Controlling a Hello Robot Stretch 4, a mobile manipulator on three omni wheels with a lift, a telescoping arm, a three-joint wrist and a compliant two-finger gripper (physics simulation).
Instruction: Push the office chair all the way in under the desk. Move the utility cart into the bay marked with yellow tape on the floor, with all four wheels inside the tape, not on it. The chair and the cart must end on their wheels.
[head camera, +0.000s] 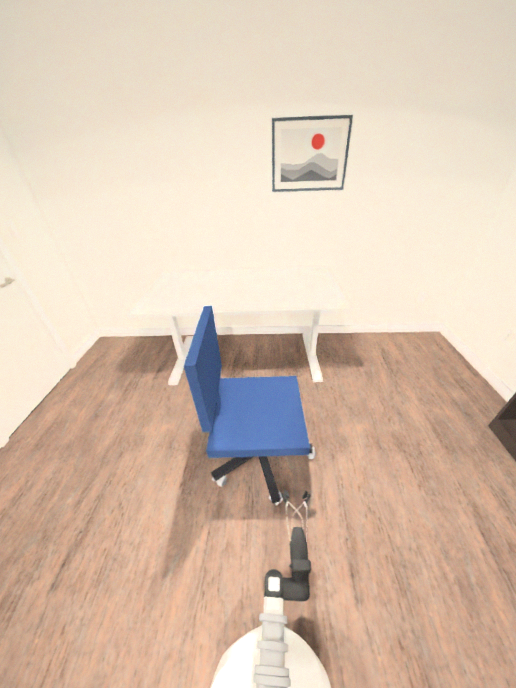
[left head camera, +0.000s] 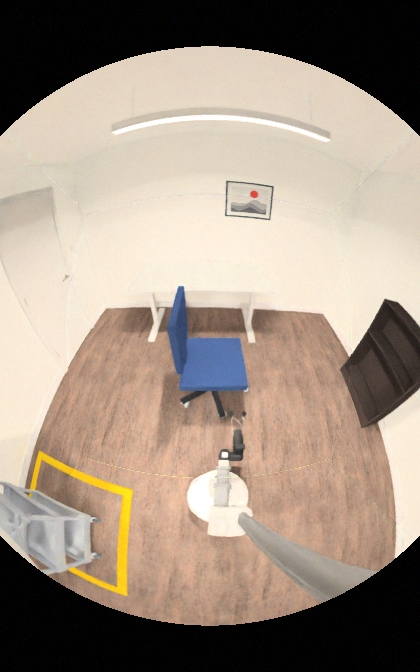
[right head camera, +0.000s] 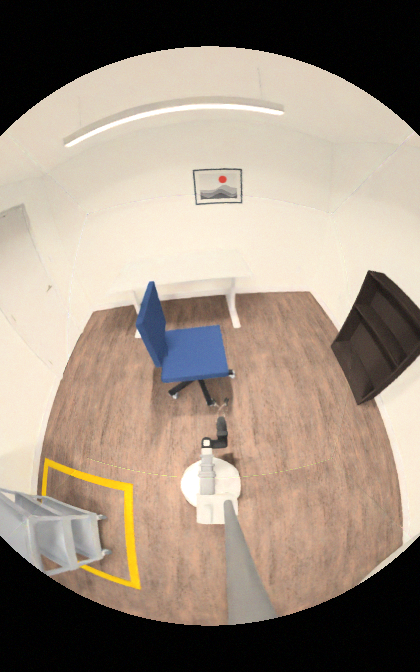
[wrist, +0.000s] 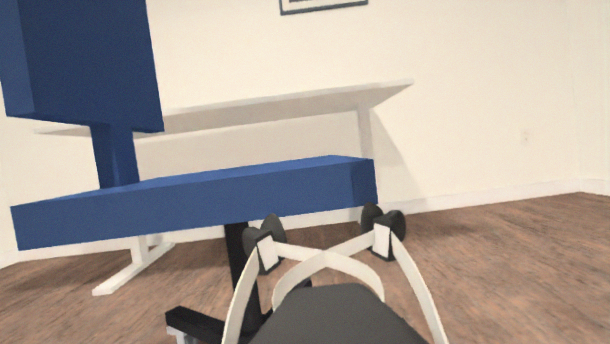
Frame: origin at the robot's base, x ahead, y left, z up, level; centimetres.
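Where they show: gripper, between the fingertips: (head camera: 295, 490) (wrist: 322, 226).
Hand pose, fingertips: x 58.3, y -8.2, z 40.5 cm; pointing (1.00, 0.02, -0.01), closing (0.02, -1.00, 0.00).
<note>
After its pixels a point has its place.
The blue office chair (head camera: 258, 414) @[x 93.5, y 9.9, z 44.3 cm] (left head camera: 212, 362) (right head camera: 195, 352) (wrist: 200, 200) @[x 73.7, y 7.6, z 41.9 cm] stands upright in front of the white desk (head camera: 244, 291) @[x 189.3, y 26.9, z 69.4 cm] (left head camera: 200, 278) (right head camera: 185, 267) (wrist: 280, 102) @[x 164.5, y 5.7, z 66.9 cm], its backrest on the left and its seat open to the right. My gripper (head camera: 296, 496) @[x 58.3, y -8.2, z 40.5 cm] (left head camera: 237, 414) (right head camera: 220, 402) (wrist: 322, 226) @[x 58.3, y -8.2, z 40.5 cm] is open and empty, on the near side of the chair by its front right part, below seat height. The grey utility cart (left head camera: 57, 540) (right head camera: 65, 540) is upright at the lower left; two wheels show inside the yellow tape (left head camera: 123, 540) (right head camera: 131, 540). Its other wheels are hidden.
A dark shelf unit (head camera: 502, 425) @[x 119.3, y -148.6, z 7.1 cm] (left head camera: 376, 423) (right head camera: 370, 397) stands against the right wall. A door (left head camera: 37, 270) (right head camera: 22, 280) is in the left wall. A framed picture (head camera: 311, 166) @[x 237.8, y -22.4, z 147.0 cm] (left head camera: 248, 205) (right head camera: 217, 192) hangs above the desk. The robot's round base (left head camera: 200, 495) (right head camera: 192, 485) stands between the tape and the shelf.
</note>
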